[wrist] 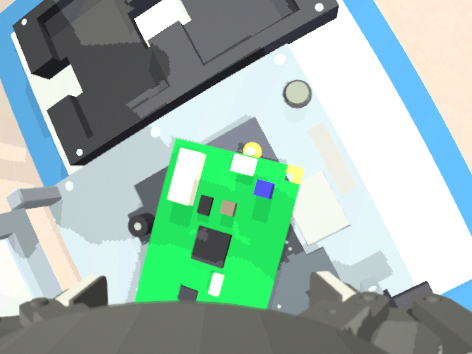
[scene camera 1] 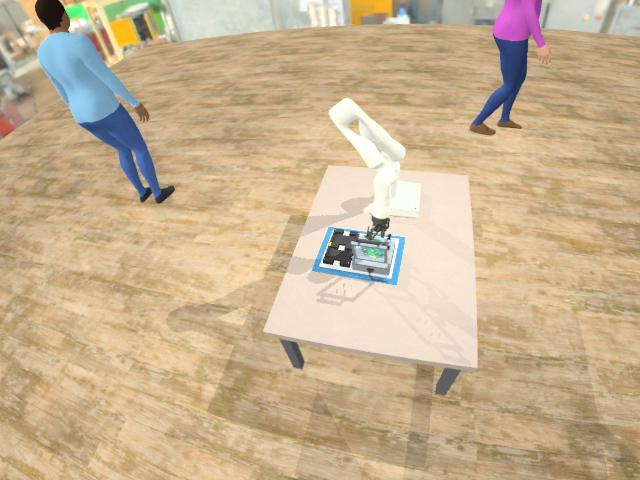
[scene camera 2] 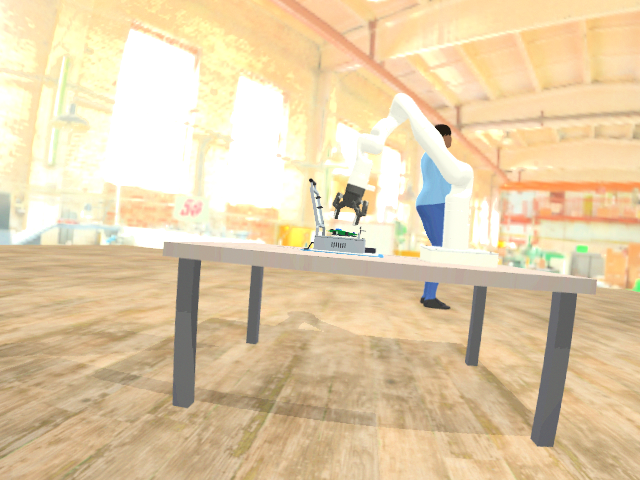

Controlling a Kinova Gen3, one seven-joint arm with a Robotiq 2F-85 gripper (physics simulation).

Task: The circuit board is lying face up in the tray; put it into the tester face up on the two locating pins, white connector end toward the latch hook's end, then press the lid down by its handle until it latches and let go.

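Places are measured from the arm's base along level axes (x ahead, y left, z up), in metres.
Where they show: gripper, fingertip midpoint: [wrist: 209, 298] [scene camera 2: 344, 222]; arm's base at its link origin: [scene camera 2: 454, 248].
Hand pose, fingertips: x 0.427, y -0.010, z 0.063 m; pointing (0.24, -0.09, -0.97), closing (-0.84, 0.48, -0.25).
Note:
Things, the pixels of their top centre, and the offset from my fingertips. "pt": a spot on its surface instead. Level surfaces: height alone.
- green circuit board at its top centre: [wrist: 202, 259] [scene camera 2: 343, 229] [scene camera 1: 373, 245] dx +0.004, dy -0.014, dz -0.026 m
- black tray at a spot on its surface: [wrist: 210, 75] pt dx -0.038, dy -0.112, dz -0.090 m
- round yellow-based pin at its top centre: [wrist: 248, 150] dx -0.041, dy -0.049, dz -0.038 m
- black part at a spot on its surface: [wrist: 410, 295] pt dx -0.074, dy +0.049, dz -0.027 m
- black round post at its top centre: [wrist: 137, 226] dx +0.032, dy -0.045, dz -0.037 m
- pale round button at a spot on its surface: [wrist: 297, 93] pt dx -0.077, dy -0.064, dz -0.053 m
- blue-edged mat at its surface level: dz -0.117 m
The green circuit board [scene camera 1: 373, 252] [scene camera 2: 341, 232] [wrist: 250, 250] lies face up on the tester [scene camera 1: 369, 267] [scene camera 2: 338, 244] [wrist: 235, 95], turned askew to the dark grey nest. Its large white connector [wrist: 186, 176] is at the end nearer the black tray [scene camera 1: 341, 240] [wrist: 210, 75]. A round yellow-based pin [wrist: 252, 150] shows outside the board's edge beside that end. The lid [scene camera 2: 317, 209] [wrist: 35, 195] stands up, with its black handle [scene camera 2: 311, 180] on top. My gripper [scene camera 1: 378, 235] [scene camera 2: 346, 221] [wrist: 209, 298] is open and empty above the board. The board's near end is hidden in the wrist view.
A black part [wrist: 410, 295], possibly the latch hook, shows at the tester's lower right in the wrist view. A black round post [wrist: 140, 226] and a pale round button [wrist: 297, 93] stand on the tester. A blue-edged mat [scene camera 1: 400, 258] lies underneath. Two people stand beyond the table [scene camera 1: 413, 310].

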